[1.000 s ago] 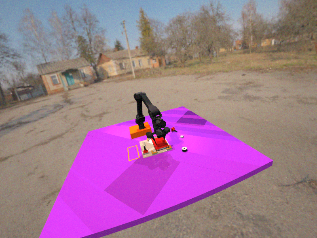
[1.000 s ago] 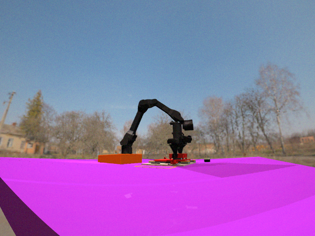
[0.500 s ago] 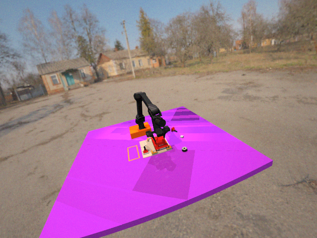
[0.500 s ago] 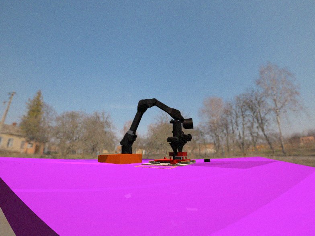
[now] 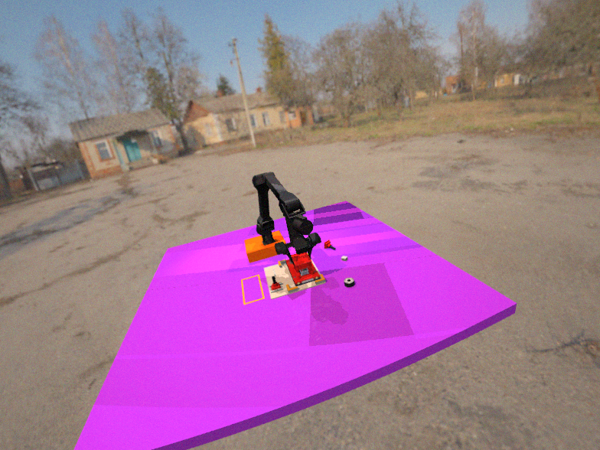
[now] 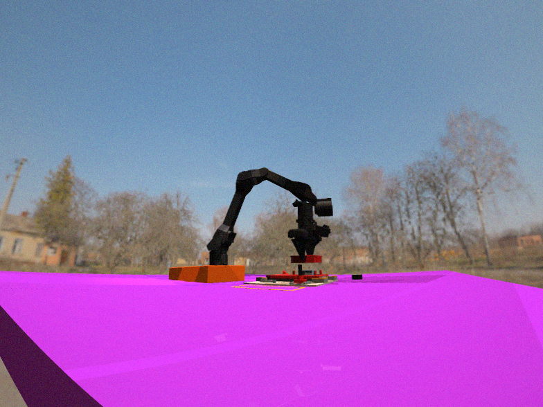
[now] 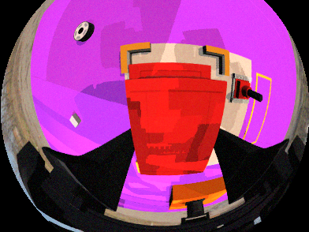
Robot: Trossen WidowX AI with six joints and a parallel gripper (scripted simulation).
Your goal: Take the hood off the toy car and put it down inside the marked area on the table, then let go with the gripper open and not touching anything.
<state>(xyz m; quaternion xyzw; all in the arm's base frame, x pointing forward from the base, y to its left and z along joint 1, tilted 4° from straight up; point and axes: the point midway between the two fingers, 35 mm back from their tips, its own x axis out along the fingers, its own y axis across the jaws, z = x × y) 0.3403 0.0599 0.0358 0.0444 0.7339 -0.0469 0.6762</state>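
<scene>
Right now my gripper tip is 7 cm above the white baseplate, 3 cm to the left of it and 3 cm past it. Round my gripper tip: white wheel: 16 cm ahead, 13 cm to the left, 7 cm below; red hood: 1 cm above; white piece: 20 cm to the left, 7 cm below, 1 cm behind.
</scene>
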